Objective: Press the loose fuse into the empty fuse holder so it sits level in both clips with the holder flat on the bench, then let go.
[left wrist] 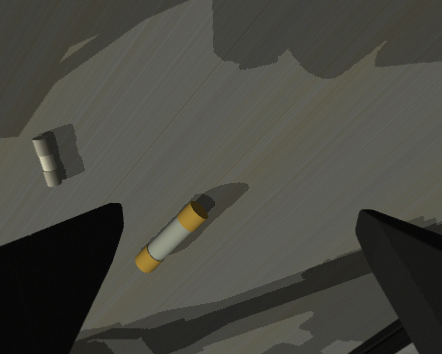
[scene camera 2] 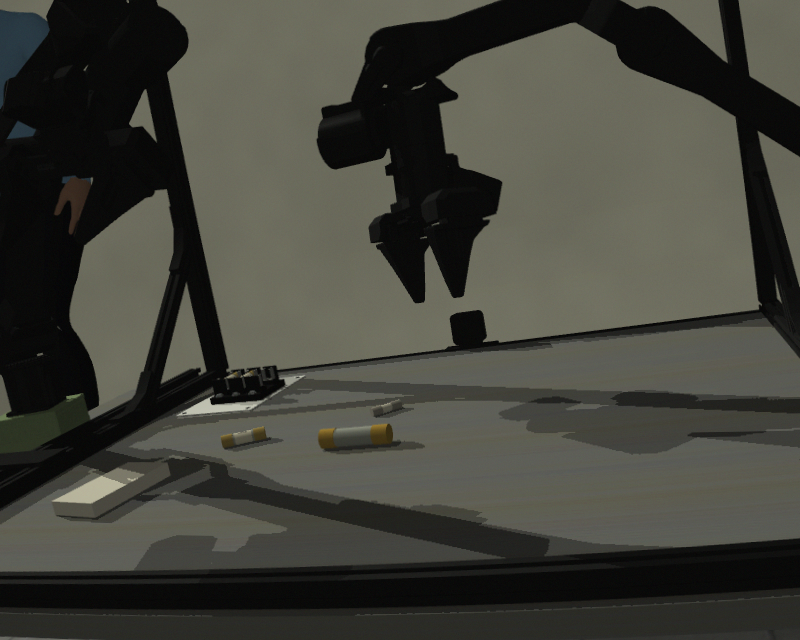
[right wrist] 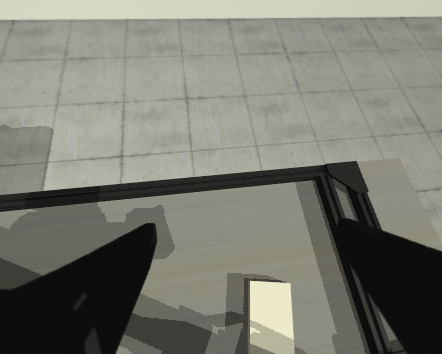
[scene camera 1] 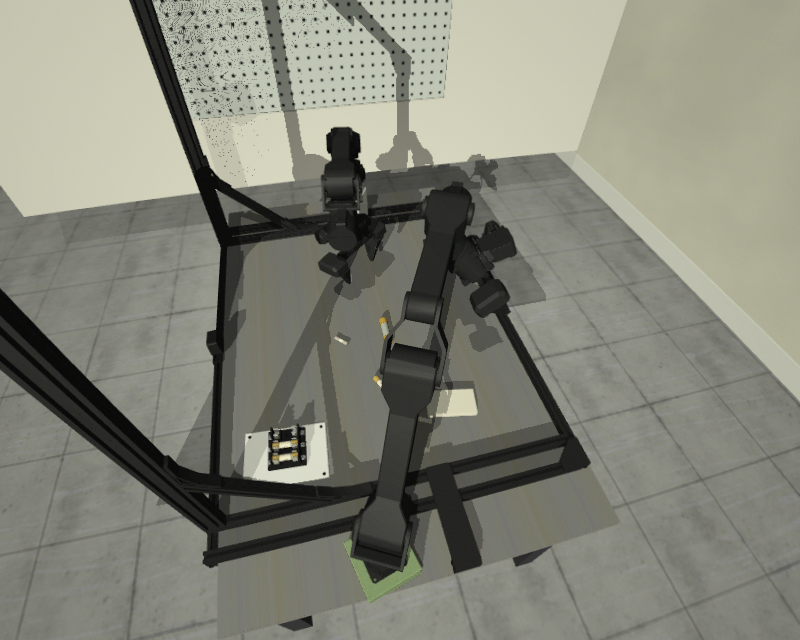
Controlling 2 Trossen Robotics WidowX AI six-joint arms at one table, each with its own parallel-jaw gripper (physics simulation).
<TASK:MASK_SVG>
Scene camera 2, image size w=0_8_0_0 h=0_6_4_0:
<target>left gripper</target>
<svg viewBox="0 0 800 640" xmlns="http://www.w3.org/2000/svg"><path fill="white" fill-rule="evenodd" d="M442 144L408 146L390 153L391 163L385 166L386 176L393 175L397 202L390 205L391 213L385 213L376 217L369 225L370 242L380 243L376 245L376 248L387 259L414 303L423 303L425 301L424 254L429 245L452 297L464 296L473 241L490 222L490 220L483 220L483 218L496 214L502 188L502 181L473 170L460 168L457 155L454 155L454 153L446 154L445 146Z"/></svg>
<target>right gripper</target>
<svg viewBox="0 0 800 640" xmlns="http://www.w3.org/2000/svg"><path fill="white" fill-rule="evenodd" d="M76 65L60 68L55 74L52 71L32 72L9 78L7 81L2 115L36 129L33 138L40 145L45 145L49 151L48 154L35 155L24 144L0 147L0 247L4 250L9 250L49 205L46 199L53 194L56 187L55 178L76 176L79 179L93 177L93 182L74 235L75 241L80 245L86 245L121 215L145 198L152 197L155 190L167 189L174 171L171 158L143 126L130 126L131 111L120 97L106 89L88 86L85 71Z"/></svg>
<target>pale flat block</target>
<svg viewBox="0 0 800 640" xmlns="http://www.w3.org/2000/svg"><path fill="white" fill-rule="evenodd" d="M168 462L128 462L51 501L55 515L96 518L171 476Z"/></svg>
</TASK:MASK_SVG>
